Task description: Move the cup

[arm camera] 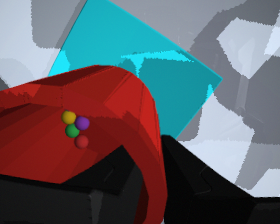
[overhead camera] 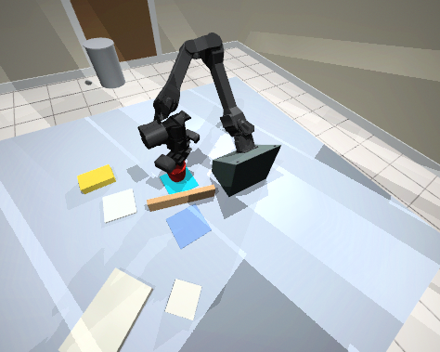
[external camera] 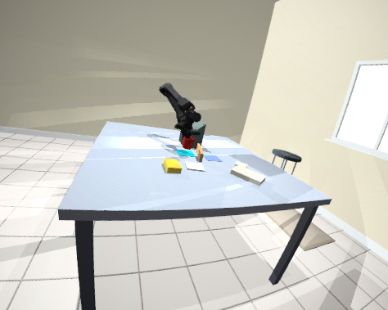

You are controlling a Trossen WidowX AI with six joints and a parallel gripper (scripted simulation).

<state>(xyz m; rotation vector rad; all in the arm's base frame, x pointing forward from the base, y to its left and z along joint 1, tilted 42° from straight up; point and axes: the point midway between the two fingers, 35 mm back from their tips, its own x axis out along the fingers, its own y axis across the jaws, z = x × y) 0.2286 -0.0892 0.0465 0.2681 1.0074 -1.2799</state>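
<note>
My gripper tip is now 2 cm short of the cyan pad, 1 cm to the right of it and 8 cm above it. The rest, counted from my gripper tip: red cup (3 cm ahead, 1 cm to the left); then wooden bar (5 cm ahead, 10 cm to the left, 6 cm below); then blue pad (8 cm ahead, 19 cm to the left, 8 cm below).
</note>
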